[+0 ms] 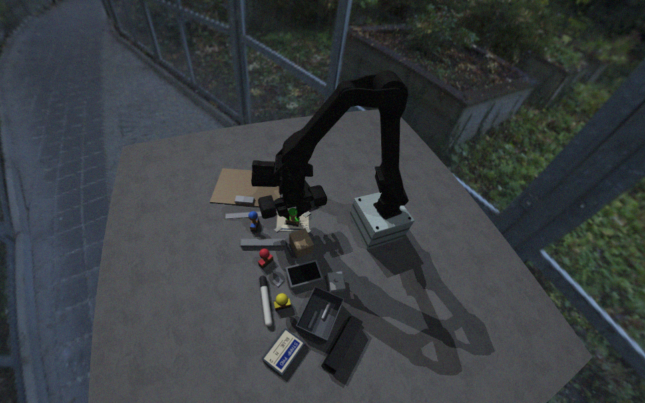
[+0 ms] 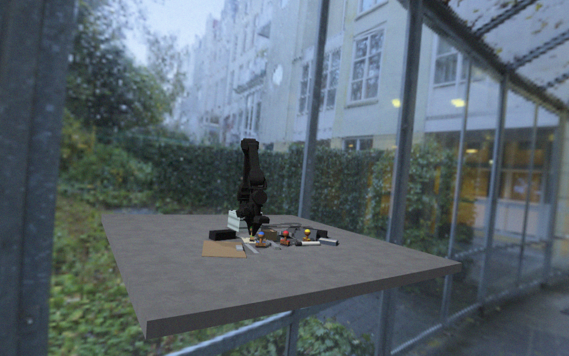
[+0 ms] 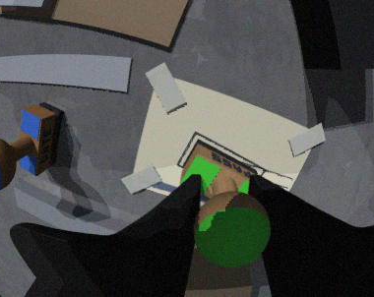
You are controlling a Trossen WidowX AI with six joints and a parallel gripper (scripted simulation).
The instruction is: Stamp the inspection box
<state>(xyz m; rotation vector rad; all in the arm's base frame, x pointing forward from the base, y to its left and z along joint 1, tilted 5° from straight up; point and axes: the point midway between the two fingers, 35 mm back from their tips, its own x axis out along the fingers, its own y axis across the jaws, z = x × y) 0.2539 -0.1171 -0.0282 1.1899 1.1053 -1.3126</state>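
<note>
Now: the green-knobbed stamp right at my gripper tip. Also, from my gripper tip: white card: 30 mm below; blue stamp: 110 mm ahead, 30 mm to the right; tan box: 10 mm ahead, 90 mm to the left.
</note>
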